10 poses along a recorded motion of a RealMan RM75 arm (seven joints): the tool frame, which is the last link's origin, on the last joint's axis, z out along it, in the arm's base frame.
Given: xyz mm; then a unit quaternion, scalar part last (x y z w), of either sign.
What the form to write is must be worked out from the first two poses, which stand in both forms.
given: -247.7 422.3 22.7 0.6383 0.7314 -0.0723 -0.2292
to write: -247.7 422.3 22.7 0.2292 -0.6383 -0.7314 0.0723
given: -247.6 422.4 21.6 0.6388 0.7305 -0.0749 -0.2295
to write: -247.6 422.4 21.6 0.2295 -0.6388 -0.7305 0.0749
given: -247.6 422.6 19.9 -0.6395 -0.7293 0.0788 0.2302
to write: -247.6 422.6 19.9 0.2302 -0.6395 -0.7293 0.0788
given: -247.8 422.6 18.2 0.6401 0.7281 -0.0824 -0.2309
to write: -247.8 422.6 18.2 0.2309 -0.6401 -0.7281 0.0824
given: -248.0 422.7 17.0 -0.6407 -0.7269 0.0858 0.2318
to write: -248.0 422.7 17.0 0.2318 -0.6407 -0.7269 0.0858
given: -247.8 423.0 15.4 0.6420 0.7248 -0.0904 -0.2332
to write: -247.8 423.0 15.4 0.2332 -0.6420 -0.7248 0.0904
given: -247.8 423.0 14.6 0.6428 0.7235 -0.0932 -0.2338
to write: -247.8 423.0 14.6 0.2338 -0.6428 -0.7235 0.0932
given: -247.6 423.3 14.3 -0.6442 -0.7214 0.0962 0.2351
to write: -247.6 423.3 14.3 0.2351 -0.6442 -0.7214 0.0962
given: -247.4 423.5 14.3 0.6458 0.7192 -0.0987 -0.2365
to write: -247.4 423.5 14.3 0.2365 -0.6458 -0.7192 0.0987
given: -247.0 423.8 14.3 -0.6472 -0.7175 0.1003 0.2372
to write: -247.0 423.8 14.3 0.2372 -0.6472 -0.7175 0.1003
